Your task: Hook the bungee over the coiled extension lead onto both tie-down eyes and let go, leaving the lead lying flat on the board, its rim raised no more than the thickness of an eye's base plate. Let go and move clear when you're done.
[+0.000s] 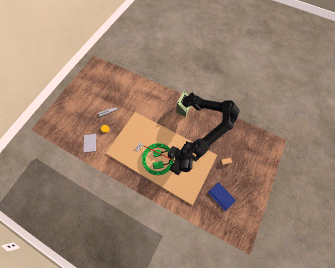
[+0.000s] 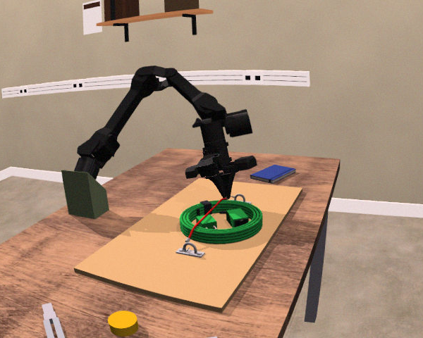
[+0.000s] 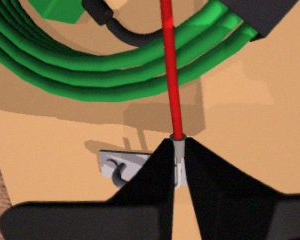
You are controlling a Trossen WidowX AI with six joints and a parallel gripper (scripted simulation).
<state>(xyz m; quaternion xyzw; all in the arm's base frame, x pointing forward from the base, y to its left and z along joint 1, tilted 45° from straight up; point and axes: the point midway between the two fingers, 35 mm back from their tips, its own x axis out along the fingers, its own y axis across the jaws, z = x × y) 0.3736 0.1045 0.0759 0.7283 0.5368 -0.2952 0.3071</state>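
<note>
Now: hand 3 cm short of the extension lead, 13 cm to the left of it and 4 cm above it. Round my hand: wooden block 14 cm behind, 26 cm to the left, 5 cm below; then yellow disc 54 cm to the right, 5 cm below; then grey plate 13 cm ahead, 59 cm to the right, 6 cm below.
</note>
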